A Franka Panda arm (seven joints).
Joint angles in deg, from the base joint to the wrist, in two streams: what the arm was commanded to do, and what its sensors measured. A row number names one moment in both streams.
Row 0, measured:
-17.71, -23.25, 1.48, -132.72, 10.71, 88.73, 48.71
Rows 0 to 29, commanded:
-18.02, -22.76, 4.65, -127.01, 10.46, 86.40, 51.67
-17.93, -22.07, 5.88, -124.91, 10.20, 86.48, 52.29
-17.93, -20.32, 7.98, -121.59, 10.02, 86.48, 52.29
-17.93, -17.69, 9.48, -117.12, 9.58, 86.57, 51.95
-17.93, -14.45, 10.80, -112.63, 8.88, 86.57, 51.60
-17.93, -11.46, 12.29, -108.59, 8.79, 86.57, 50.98
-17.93, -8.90, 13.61, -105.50, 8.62, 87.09, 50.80
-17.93, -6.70, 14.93, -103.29, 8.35, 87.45, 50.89
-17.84, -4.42, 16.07, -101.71, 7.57, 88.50, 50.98
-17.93, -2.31, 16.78, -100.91, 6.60, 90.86, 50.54
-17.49, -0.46, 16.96, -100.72, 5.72, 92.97, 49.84
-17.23, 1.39, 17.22, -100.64, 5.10, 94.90, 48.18
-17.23, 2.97, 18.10, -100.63, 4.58, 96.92, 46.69
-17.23, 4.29, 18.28, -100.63, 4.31, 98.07, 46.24
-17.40, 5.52, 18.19, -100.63, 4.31, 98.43, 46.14
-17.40, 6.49, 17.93, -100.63, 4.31, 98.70, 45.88
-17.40, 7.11, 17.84, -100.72, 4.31, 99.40, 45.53
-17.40, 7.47, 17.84, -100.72, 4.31, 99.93, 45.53
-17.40, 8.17, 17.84, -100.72, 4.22, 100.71, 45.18
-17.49, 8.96, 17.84, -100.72, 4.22, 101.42, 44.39
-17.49, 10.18, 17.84, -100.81, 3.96, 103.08, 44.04
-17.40, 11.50, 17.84, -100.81, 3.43, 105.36, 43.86
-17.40, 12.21, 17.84, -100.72, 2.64, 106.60, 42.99
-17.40, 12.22, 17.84, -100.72, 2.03, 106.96, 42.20
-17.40, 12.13, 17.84, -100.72, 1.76, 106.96, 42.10
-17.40, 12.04, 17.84, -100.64, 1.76, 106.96, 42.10
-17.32, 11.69, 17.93, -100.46, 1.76, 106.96, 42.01
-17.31, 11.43, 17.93, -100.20, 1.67, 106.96, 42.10
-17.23, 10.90, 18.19, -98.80, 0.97, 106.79, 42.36
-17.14, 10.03, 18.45, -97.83, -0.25, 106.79, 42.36
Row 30, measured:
-17.31, 11.84, 17.65, -100.94, 2.46, 106.88, 42.56
